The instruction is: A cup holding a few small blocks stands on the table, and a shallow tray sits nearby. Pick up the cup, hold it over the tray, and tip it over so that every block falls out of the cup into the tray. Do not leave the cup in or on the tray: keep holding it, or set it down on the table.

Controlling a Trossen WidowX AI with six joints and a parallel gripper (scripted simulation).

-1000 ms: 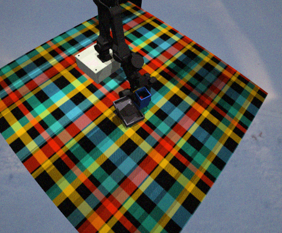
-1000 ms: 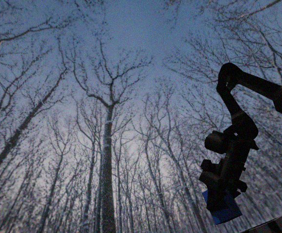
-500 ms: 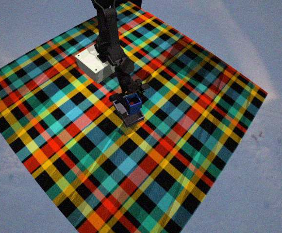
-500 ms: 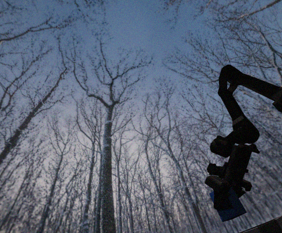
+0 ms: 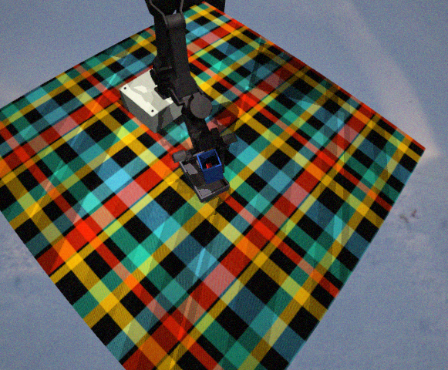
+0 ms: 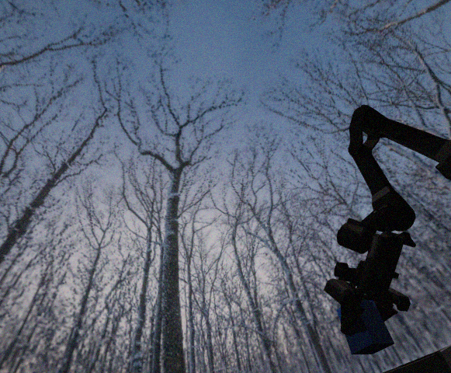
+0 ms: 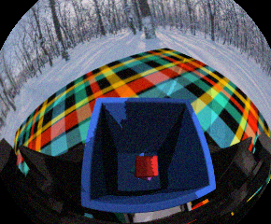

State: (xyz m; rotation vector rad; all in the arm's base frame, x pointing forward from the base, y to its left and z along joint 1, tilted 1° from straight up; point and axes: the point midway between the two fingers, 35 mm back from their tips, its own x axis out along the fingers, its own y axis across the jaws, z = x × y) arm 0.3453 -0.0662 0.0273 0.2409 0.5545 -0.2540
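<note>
Right now my gripper tip is 3 cm past the blue square cup, 1 cm to the right of it and 2 cm above it. From my gripper tip the other things lie so: red block 3 cm behind, 1 cm to the left.
</note>
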